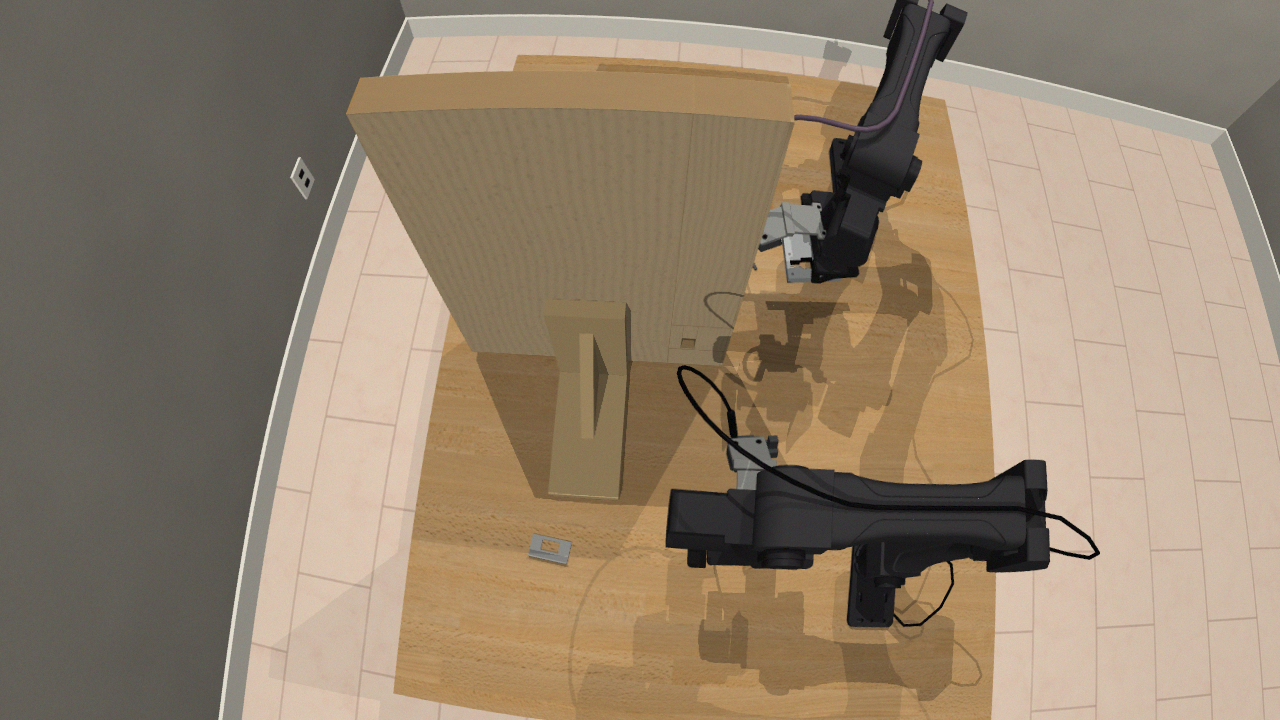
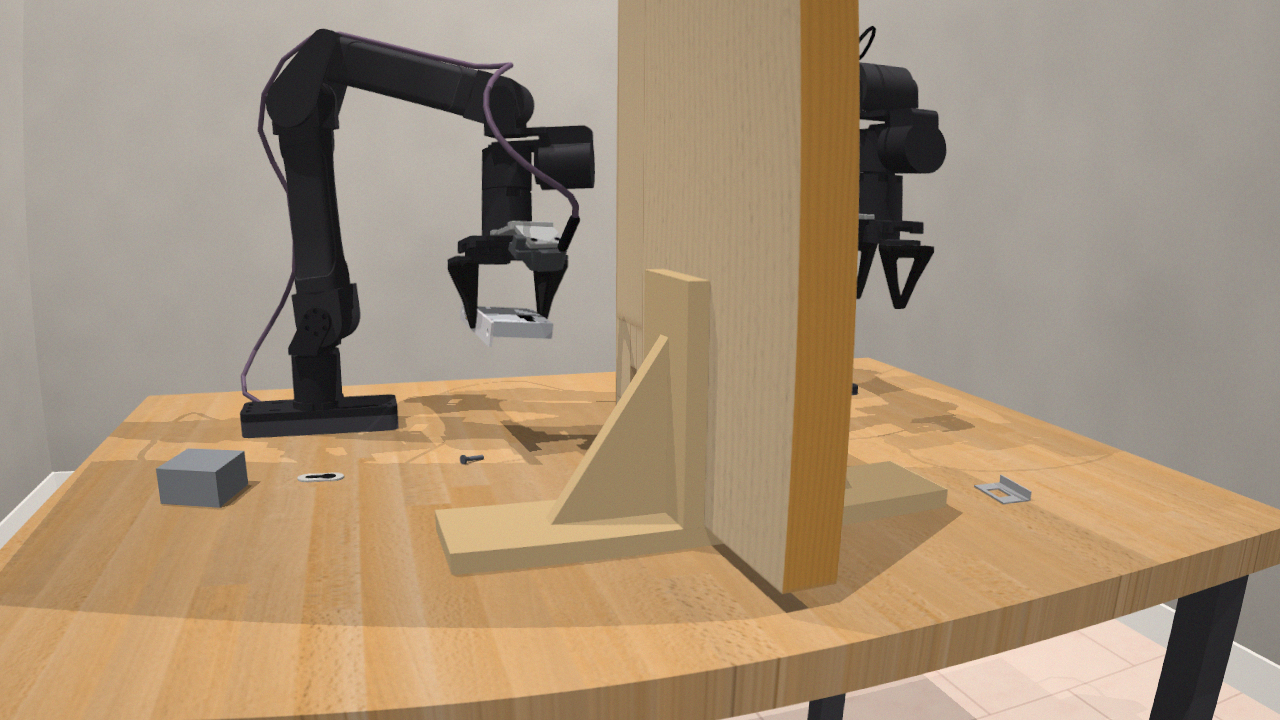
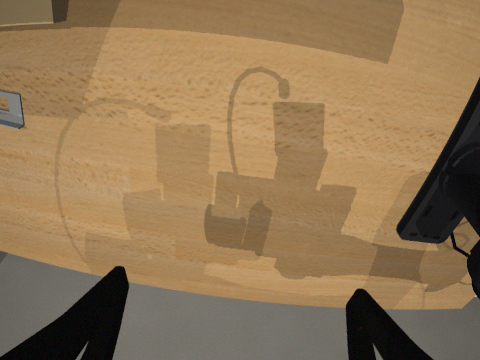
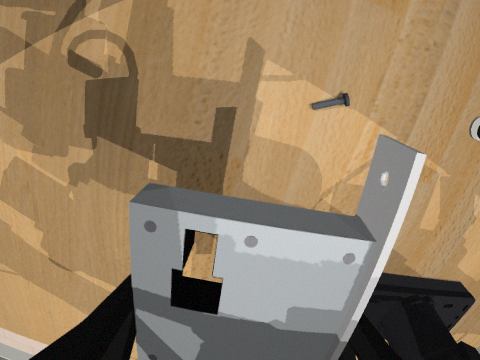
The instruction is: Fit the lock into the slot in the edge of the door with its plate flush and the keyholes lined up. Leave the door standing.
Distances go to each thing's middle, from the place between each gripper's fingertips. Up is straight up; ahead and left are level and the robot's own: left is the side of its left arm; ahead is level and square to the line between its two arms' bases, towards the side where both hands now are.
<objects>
Right now the silver lock (image 2: 506, 322) is right at my right hand. Also, from my right hand: grey block (image 2: 196, 477): 34 cm to the right, 12 cm below, 12 cm ahead; then angled metal plate (image 2: 1017, 493): 42 cm to the left, 36 cm ahead, 14 cm below.
I see my left gripper (image 2: 876, 303) 420 mm to the left of the silver lock, 100 mm past it and 30 mm above it. Also, from my left hand: grey block 760 mm to the right, 150 mm below, 10 mm ahead; angled metal plate 250 mm ahead, 160 mm below.
</objects>
